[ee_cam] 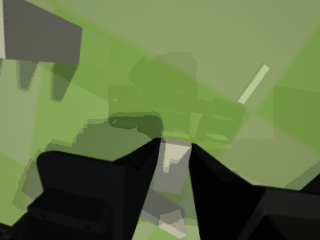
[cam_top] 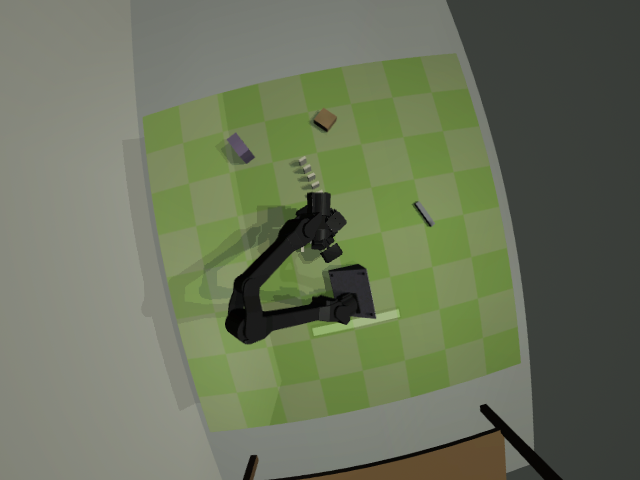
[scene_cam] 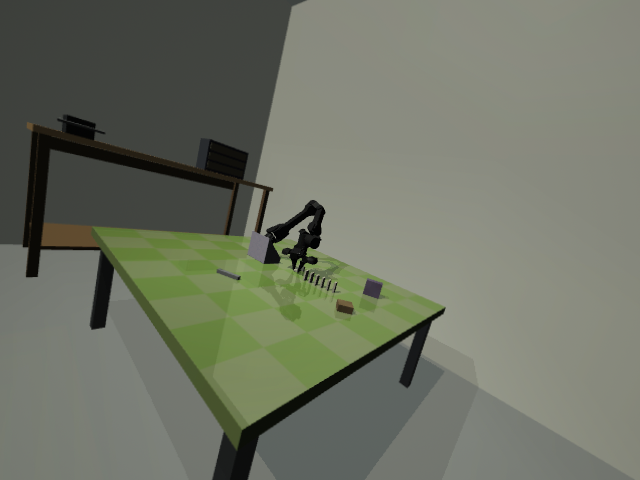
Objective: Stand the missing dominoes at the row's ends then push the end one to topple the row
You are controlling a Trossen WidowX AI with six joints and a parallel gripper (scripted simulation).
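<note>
Right now the grey bar is 2 cm behind my gripper tip and 38 cm to the right of it. Round my gripper tip: brown block (39 cm ahead, 12 cm to the right, 1 cm above); purple block (35 cm ahead, 19 cm to the left, 3 cm above).
</note>
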